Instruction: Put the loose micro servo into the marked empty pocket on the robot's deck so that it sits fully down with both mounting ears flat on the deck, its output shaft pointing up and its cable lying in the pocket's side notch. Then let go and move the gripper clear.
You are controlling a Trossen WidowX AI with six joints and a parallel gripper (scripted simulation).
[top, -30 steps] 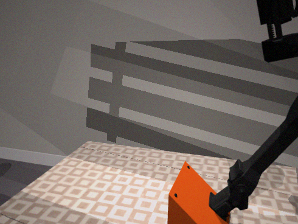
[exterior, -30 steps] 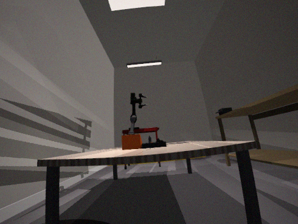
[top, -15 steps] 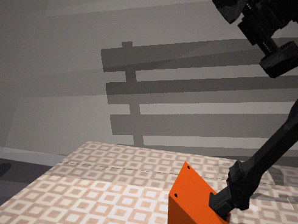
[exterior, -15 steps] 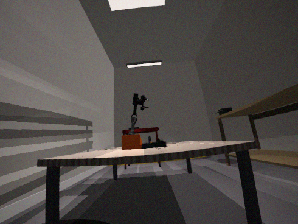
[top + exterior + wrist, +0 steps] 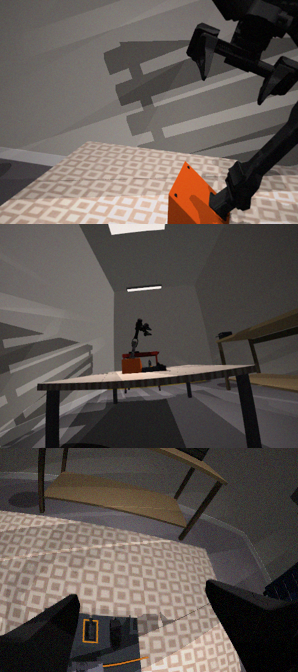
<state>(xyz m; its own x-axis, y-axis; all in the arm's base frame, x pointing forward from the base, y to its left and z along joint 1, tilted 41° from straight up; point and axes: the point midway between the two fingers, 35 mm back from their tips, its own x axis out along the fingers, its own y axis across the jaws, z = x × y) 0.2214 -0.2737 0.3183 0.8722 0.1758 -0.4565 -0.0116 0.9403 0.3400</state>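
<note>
The dark grey deck is 60 mm behind my gripper tip, 20 mm to the left of it and 410 mm below it.
</note>
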